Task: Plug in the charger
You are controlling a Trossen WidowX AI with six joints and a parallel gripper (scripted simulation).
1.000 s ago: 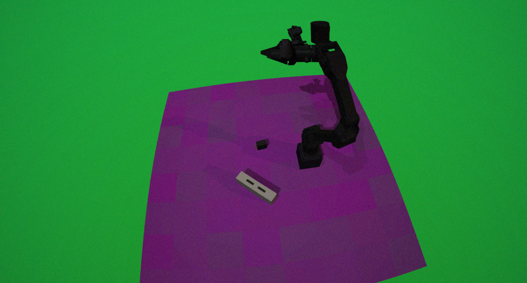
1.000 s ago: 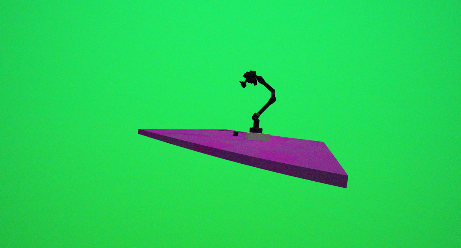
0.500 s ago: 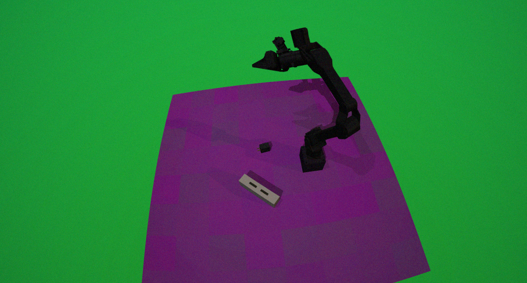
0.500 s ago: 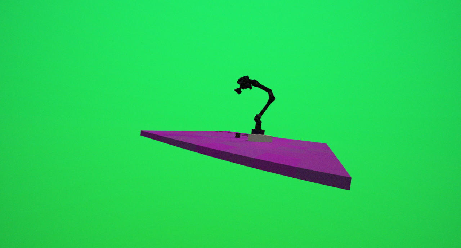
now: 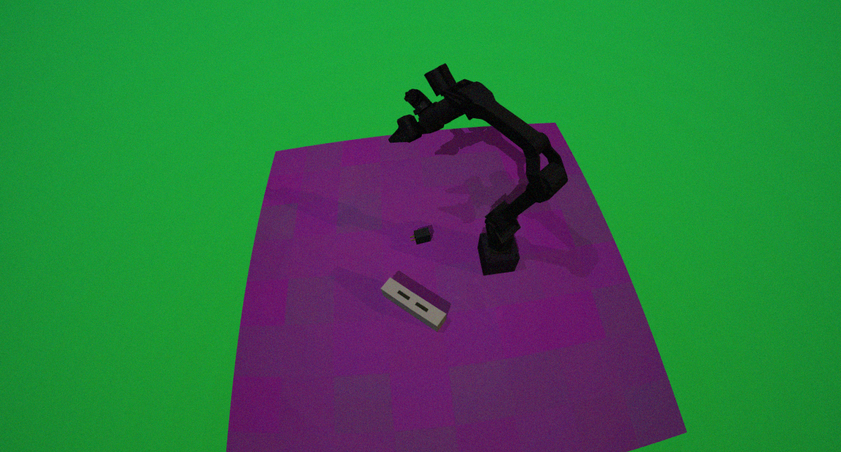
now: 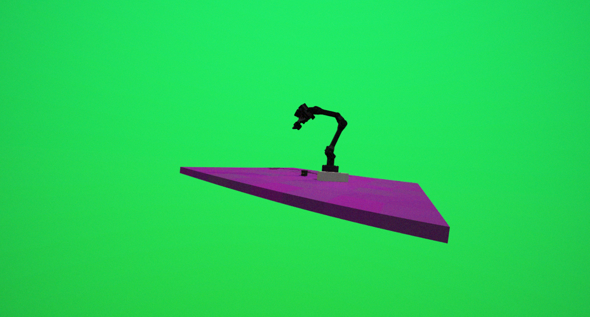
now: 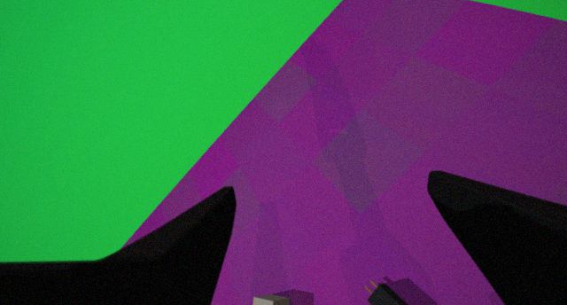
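The two-prong charger lies 35 cm below my gripper tip, 9 cm to the left of it and 4 cm behind it.
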